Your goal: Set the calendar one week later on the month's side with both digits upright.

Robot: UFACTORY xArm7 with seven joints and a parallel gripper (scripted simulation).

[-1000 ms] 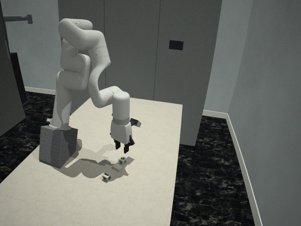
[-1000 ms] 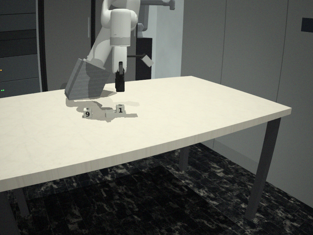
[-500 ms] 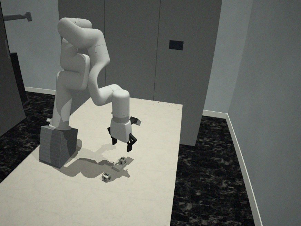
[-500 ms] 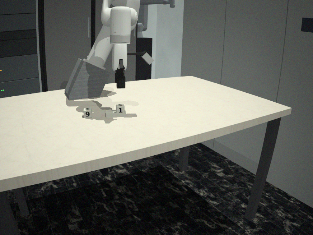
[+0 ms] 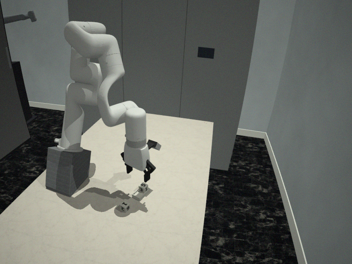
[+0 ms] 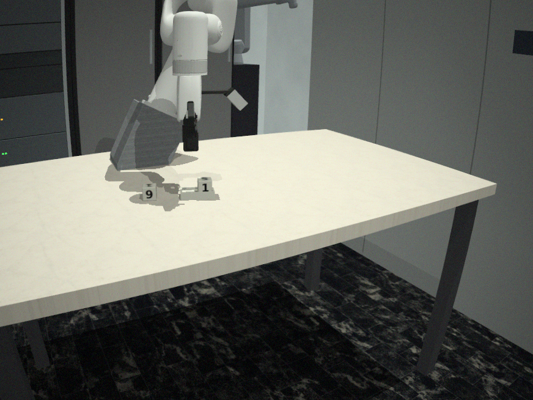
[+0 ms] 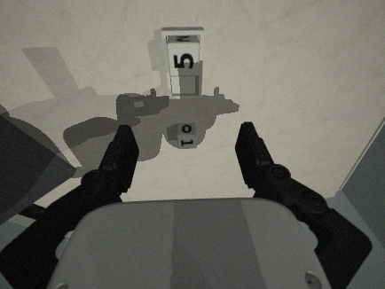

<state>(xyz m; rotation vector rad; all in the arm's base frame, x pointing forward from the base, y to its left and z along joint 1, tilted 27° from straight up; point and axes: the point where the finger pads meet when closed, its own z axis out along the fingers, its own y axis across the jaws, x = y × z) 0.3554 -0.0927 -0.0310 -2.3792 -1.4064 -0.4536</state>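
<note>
The digit cube is 5 cm behind my hand, 8 cm to the right of it and 11 cm below it. Also, from my hand: tray (1 cm to the left, 12 cm below).
</note>
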